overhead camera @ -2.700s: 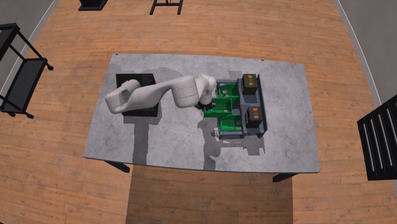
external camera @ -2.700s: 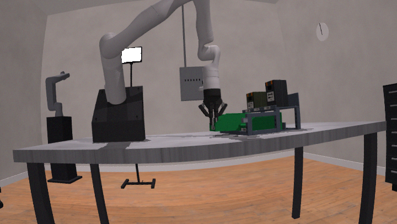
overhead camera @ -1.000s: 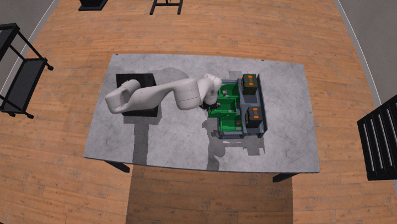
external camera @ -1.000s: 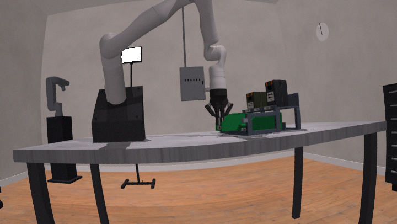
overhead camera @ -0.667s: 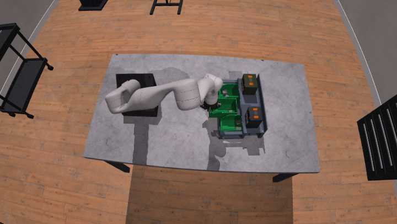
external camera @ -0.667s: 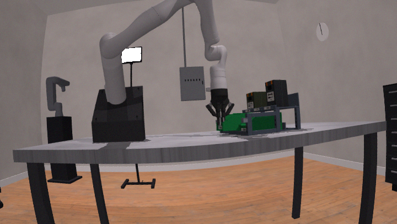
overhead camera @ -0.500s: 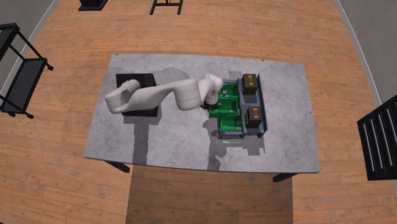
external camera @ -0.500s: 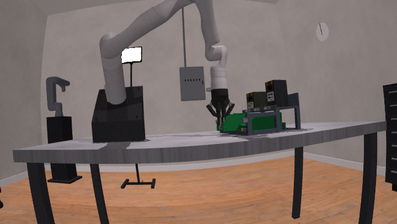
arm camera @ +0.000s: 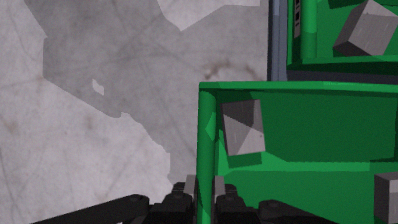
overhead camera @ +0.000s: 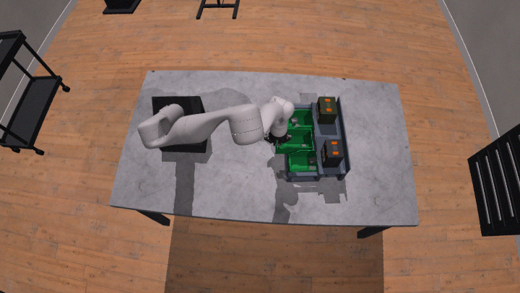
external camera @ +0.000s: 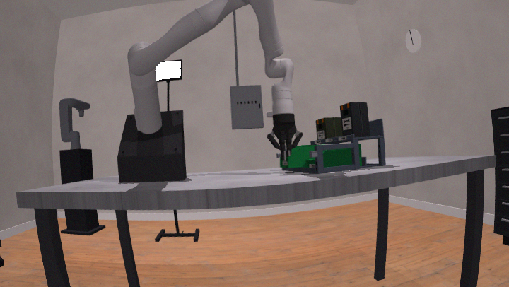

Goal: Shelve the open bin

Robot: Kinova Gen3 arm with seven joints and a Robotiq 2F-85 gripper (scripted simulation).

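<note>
The grey part lies 40 mm to the left of my hand, 30 mm below it and 10 mm ahead of it. From my hand the other things lie so: grey shelf (160 mm ahead, 40 mm to the left, 10 mm above).
</note>
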